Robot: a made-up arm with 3 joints. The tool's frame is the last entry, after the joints. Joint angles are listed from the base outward.
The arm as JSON. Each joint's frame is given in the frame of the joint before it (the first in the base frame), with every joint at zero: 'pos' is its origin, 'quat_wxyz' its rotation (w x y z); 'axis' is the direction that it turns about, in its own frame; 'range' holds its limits. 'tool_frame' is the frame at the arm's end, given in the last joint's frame.
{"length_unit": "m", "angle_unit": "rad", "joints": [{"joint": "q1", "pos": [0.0, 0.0, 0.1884], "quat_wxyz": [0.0, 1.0, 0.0, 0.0], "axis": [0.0, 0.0, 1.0], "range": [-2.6, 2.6]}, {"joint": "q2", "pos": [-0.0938, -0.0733, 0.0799], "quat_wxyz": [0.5, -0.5, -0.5, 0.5], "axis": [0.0, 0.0, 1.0], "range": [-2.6, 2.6]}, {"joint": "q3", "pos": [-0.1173, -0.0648, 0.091], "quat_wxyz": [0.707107, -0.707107, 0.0, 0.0], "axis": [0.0, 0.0, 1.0], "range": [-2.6, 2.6]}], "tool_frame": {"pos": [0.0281, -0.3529, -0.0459], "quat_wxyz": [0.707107, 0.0, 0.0, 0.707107]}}
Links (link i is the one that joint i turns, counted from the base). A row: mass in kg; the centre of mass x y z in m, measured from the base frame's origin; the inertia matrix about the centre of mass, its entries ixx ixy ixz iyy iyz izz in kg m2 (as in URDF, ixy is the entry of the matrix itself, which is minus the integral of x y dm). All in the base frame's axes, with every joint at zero. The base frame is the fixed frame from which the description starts. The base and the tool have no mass.
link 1: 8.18; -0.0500 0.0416 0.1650; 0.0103 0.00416 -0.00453 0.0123 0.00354 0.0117
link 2: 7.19; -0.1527 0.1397 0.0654; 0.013 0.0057 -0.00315 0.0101 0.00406 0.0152
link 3: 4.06; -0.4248 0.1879 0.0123; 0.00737 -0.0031 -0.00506 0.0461 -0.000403 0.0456
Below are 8 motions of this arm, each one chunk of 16 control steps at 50 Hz.
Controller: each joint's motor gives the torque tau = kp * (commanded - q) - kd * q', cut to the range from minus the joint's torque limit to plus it. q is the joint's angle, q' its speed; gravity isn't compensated. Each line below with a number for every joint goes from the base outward.
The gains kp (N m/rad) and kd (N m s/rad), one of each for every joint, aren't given. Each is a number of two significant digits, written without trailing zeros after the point. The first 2 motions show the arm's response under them.
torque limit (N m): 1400 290 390
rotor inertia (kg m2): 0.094 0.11 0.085
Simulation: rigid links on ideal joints. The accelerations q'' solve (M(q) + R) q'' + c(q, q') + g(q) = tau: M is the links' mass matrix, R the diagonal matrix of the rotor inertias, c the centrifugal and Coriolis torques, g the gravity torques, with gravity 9.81 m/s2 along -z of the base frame. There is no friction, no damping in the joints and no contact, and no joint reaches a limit. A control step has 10 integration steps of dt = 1/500 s. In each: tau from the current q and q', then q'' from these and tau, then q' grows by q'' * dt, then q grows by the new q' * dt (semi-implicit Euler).
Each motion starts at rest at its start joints. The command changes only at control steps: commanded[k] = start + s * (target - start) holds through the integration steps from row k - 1 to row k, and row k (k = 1, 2, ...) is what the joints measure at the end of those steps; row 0 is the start. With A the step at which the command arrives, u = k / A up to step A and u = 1 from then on. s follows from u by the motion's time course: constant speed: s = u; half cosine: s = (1 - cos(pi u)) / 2; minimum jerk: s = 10 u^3 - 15 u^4 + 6 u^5; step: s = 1 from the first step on.
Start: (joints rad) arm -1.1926 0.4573 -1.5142
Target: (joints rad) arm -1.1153 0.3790 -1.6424
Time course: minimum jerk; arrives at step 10
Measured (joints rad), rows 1 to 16:
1: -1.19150 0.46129 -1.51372
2: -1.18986 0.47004 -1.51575
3: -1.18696 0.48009 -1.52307
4: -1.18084 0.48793 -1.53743
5: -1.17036 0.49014 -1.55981
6: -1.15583 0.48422 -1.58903
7: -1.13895 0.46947 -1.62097
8: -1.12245 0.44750 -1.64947
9: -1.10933 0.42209 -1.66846
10: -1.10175 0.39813 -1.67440
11: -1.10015 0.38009 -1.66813
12: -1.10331 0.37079 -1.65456
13: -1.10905 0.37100 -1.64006
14: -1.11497 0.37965 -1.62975
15: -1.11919 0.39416 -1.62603
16: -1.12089 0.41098 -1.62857
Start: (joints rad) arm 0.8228 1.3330 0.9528
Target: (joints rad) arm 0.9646 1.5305 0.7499
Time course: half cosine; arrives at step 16
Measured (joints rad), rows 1 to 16:
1: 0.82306 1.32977 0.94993
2: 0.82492 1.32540 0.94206
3: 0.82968 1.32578 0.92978
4: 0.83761 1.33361 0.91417
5: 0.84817 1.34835 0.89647
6: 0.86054 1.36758 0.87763
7: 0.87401 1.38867 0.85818
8: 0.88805 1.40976 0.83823
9: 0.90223 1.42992 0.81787
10: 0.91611 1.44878 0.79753
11: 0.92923 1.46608 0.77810
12: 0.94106 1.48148 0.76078
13: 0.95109 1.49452 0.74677
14: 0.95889 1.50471 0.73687
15: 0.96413 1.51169 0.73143
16: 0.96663 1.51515 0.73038
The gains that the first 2 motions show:
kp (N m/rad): 1800 400 520
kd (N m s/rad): 33 7.1 4.6
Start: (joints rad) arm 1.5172 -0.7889 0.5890
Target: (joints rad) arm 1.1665 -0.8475 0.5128
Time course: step
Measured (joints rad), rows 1 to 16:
1: 1.41465 -0.82700 0.53321
2: 1.24728 -0.86436 0.44646
3: 1.12584 -0.87251 0.41846
4: 1.08188 -0.85880 0.47379
5: 1.09689 -0.82751 0.56257
6: 1.13356 -0.79652 0.62098
7: 1.16149 -0.78519 0.61841
8: 1.17234 -0.79551 0.56720
9: 1.17371 -0.81777 0.50482
10: 1.17412 -0.84077 0.46581
11: 1.17578 -0.85512 0.46309
12: 1.17639 -0.85559 0.48782
13: 1.17385 -0.84405 0.52128
14: 1.16845 -0.82788 0.54676
15: 1.16251 -0.81501 0.55601
16: 1.15874 -0.80998 0.55008

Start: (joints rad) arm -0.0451 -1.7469 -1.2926
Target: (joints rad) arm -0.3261 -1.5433 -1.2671
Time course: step
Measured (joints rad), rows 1 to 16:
1: -0.20129 -1.63264 -1.33167
2: -0.31489 -1.54038 -1.32879
3: -0.33788 -1.50694 -1.26117
4: -0.33538 -1.49547 -1.19710
5: -0.33435 -1.48872 -1.17849
6: -0.33333 -1.48801 -1.20308
7: -0.32881 -1.49546 -1.24771
8: -0.32263 -1.50793 -1.28779
9: -0.31858 -1.52060 -1.30727
10: -0.31861 -1.53027 -1.30242
11: -0.32204 -1.53582 -1.28071
12: -0.32680 -1.53758 -1.25538
13: -0.33068 -1.53660 -1.23841
14: -0.33226 -1.53411 -1.23539
15: -0.33130 -1.53108 -1.24444
16: -0.32863 -1.52800 -1.25881

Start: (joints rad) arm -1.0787 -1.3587 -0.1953
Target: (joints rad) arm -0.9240 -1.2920 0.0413
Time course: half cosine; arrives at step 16
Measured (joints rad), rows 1 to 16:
1: -1.07876 -1.35440 -0.19080
2: -1.07698 -1.34702 -0.17807
3: -1.07203 -1.33976 -0.15961
4: -1.06392 -1.33292 -0.13925
5: -1.05298 -1.32631 -0.11943
6: -1.03962 -1.31988 -0.10038
7: -1.02444 -1.31353 -0.08097
8: -1.00823 -1.30693 -0.06003
9: -0.99186 -1.29970 -0.03721
10: -0.97609 -1.29178 -0.01332
11: -0.96152 -1.28356 0.00999
12: -0.94862 -1.27575 0.03078
13: -0.93776 -1.26916 0.04741
14: -0.92926 -1.26436 0.05885
15: -0.92344 -1.26160 0.06485
16: -0.92052 -1.26077 0.06565

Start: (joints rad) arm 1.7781 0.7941 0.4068
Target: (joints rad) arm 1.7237 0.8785 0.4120
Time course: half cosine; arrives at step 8
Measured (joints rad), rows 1 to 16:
1: 1.77674 0.79460 0.40253
2: 1.77363 0.79768 0.39404
3: 1.76857 0.80502 0.38621
4: 1.76089 0.81706 0.38256
5: 1.75060 0.83319 0.38446
6: 1.73879 0.85158 0.39120
7: 1.72756 0.86921 0.40061
8: 1.71931 0.88248 0.40984
9: 1.71545 0.88889 0.41578
10: 1.71550 0.88863 0.41590
11: 1.71792 0.88405 0.41005
12: 1.72126 0.87790 0.40101
13: 1.72446 0.87236 0.39281
14: 1.72675 0.86870 0.38852
15: 1.72766 0.86743 0.38898
16: 1.72714 0.86844 0.39290

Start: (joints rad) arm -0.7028 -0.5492 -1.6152
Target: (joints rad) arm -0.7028 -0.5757 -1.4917
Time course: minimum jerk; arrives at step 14
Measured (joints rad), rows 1 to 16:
1: -0.70309 -0.54395 -1.61544
2: -0.70308 -0.53139 -1.61441
3: -0.70227 -0.51531 -1.61029
4: -0.70095 -0.49960 -1.60235
5: -0.69973 -0.48753 -1.59050
6: -0.69908 -0.48130 -1.57507
7: -0.69923 -0.48171 -1.55688
8: -0.70020 -0.48823 -1.53738
9: -0.70181 -0.49923 -1.51849
10: -0.70378 -0.51246 -1.50225
11: -0.70571 -0.52549 -1.49026
12: -0.70717 -0.53624 -1.48339
13: -0.70783 -0.54325 -1.48157
14: -0.70747 -0.54594 -1.48369
15: -0.70609 -0.54457 -1.48773
16: -0.70405 -0.54007 -1.49171

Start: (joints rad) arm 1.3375 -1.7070 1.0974
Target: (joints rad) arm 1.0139 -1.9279 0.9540
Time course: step
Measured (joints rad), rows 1 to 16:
1: 1.22572 -1.76849 1.11512
2: 1.07057 -1.86313 1.06855
3: 0.98605 -1.93624 0.93747
4: 0.96040 -1.97499 0.81193
5: 0.95932 -1.98809 0.77176
6: 0.96945 -1.98122 0.82534
7: 0.98951 -1.95539 0.92622
8: 1.01539 -1.91988 1.01829
9: 1.03613 -1.88966 1.06633
10: 1.04326 -1.87487 1.06205
11: 1.03720 -1.87722 1.01909
12: 1.02404 -1.89226 0.96369
13: 1.01038 -1.91243 0.92167
14: 1.00103 -1.92934 0.90703
15: 0.99850 -1.93665 0.91852
16: 1.00264 -1.93299 0.94448

